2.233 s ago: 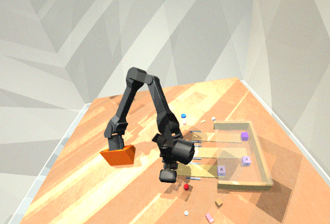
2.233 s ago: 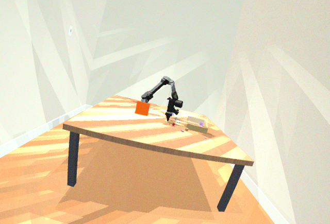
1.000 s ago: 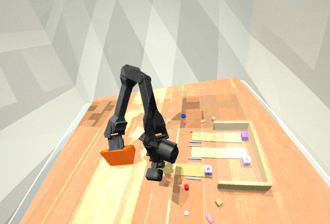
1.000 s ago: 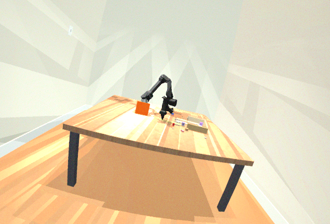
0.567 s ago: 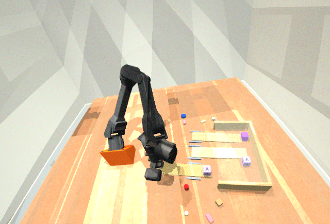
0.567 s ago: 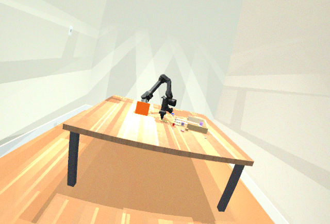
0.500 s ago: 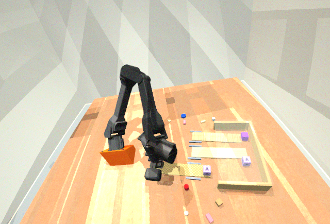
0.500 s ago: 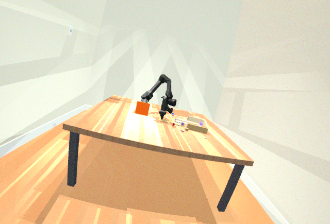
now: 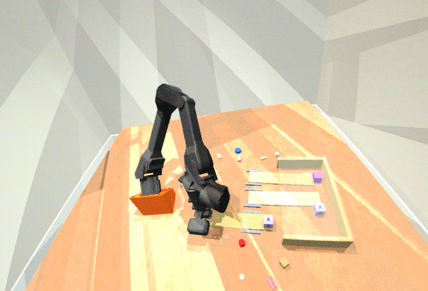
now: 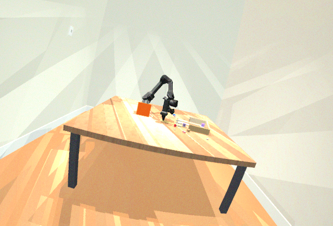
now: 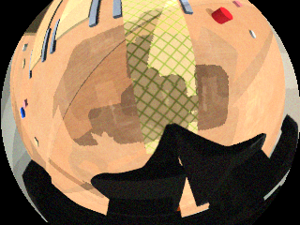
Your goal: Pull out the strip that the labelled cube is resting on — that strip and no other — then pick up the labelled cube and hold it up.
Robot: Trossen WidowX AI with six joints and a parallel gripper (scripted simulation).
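The hatched strip is 9 cm ahead of my gripper tip and 3 cm to the right of it. Also, from my gripper tip: tan block: 20 cm to the right, 19 cm ahead, 1 cm above; blue block: 30 cm to the left, 19 cm ahead; red cylinder: 12 cm to the right, 9 cm ahead, 1 cm above.
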